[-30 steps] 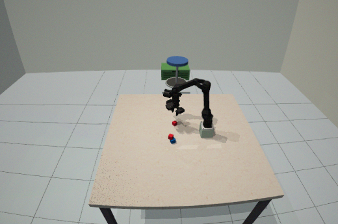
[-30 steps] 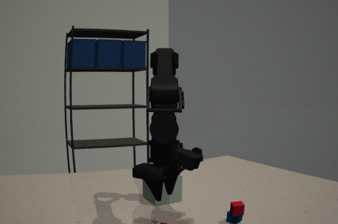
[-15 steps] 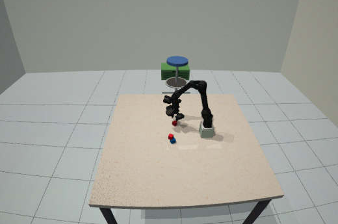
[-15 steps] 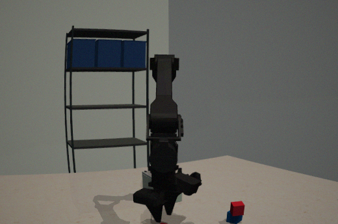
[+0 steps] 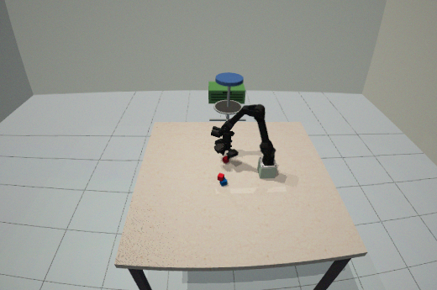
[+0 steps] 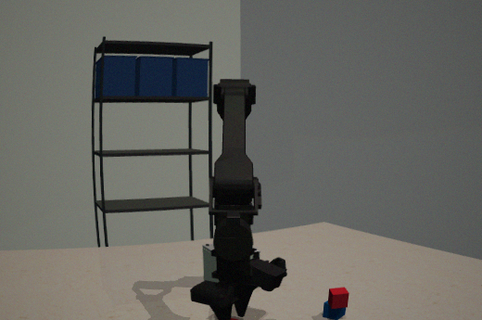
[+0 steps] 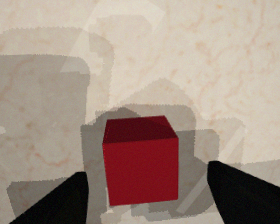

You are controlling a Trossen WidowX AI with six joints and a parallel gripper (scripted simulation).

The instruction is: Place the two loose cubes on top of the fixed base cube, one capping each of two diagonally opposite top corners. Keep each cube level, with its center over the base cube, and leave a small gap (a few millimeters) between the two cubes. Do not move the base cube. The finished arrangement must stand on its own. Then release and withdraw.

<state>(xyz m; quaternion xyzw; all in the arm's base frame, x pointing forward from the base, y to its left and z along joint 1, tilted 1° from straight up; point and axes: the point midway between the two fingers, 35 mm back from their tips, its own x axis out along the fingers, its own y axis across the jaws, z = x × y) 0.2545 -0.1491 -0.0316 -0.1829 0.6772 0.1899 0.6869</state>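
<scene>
My gripper tip is now 4 cm short of the blue base cube, 22 cm to the right of it and 2 cm above it.
</scene>
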